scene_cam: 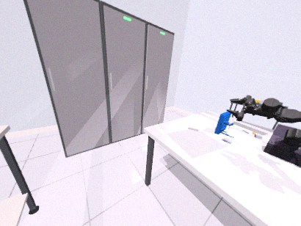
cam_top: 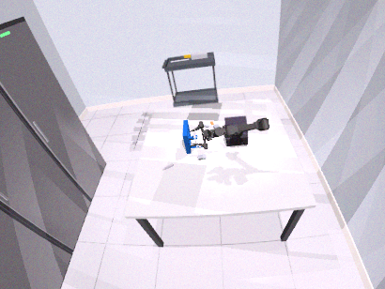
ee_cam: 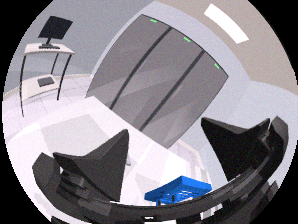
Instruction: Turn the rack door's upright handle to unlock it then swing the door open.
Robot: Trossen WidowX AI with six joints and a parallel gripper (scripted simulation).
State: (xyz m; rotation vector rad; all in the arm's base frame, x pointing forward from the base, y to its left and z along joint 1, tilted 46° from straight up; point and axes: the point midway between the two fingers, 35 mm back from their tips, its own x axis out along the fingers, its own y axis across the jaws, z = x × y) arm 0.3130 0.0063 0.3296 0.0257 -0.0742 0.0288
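Now: gripper tip 2 cm past the handle bar, 24 cm to the left of it and 21 cm above it.
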